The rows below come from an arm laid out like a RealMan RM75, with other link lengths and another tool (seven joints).
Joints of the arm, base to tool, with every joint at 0 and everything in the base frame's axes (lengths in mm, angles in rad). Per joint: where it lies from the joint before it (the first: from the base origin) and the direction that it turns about. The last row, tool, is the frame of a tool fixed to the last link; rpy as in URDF.
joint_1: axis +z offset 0 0 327.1
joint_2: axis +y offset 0 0 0
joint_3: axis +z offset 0 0 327.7
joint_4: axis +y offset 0 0 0
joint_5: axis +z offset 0 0 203.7
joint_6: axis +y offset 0 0 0
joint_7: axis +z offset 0 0 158.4
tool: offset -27 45 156 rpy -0.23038 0 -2.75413
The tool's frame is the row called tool.
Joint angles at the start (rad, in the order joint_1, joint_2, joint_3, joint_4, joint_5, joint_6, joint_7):
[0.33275 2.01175 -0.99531 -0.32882 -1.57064 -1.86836 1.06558]
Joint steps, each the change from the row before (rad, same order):
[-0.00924 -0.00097 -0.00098 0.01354 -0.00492 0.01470 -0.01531]
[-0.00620 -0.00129 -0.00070 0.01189 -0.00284 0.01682 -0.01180]
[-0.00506 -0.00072 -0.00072 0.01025 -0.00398 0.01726 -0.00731]
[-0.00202 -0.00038 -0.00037 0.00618 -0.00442 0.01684 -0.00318]
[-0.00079 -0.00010 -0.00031 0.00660 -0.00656 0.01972 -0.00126]
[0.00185 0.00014 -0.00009 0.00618 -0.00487 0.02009 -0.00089]
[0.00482 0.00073 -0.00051 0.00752 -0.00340 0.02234 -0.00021]
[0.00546 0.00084 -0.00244 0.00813 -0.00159 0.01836 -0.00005]
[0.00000 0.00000 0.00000 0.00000 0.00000 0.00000 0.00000]
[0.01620 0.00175 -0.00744 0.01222 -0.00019 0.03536 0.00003]
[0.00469 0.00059 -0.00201 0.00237 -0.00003 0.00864 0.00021]
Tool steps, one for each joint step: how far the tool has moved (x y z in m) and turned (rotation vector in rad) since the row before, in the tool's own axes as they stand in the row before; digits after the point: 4 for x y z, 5 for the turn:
[-0.0058 0.0045 -0.0006 -0.02077 -0.00164 0.00473]
[-0.0044 0.0052 0.0002 -0.02134 -0.00174 0.00385]
[-0.0043 0.0051 0.0007 -0.02029 -0.00444 0.00602]
[-0.0033 0.0048 0.0014 -0.01755 -0.00620 0.00385]
[-0.0038 0.0054 0.0021 -0.01903 -0.00941 0.00518]
[-0.0026 0.0053 0.0028 -0.01783 -0.00816 0.00314]
[-0.0019 0.0055 0.0039 -0.01777 -0.00802 0.00302]
[-0.0016 0.0040 0.0036 -0.01284 -0.00763 0.00337]
[0.0000 0.0000 0.0000 0.00000 0.00000 0.00000]
[-0.0013 0.0071 0.0083 -0.02062 -0.01507 -0.00151]
[-0.0001 0.0016 0.0022 -0.00444 -0.00389 -0.00137]

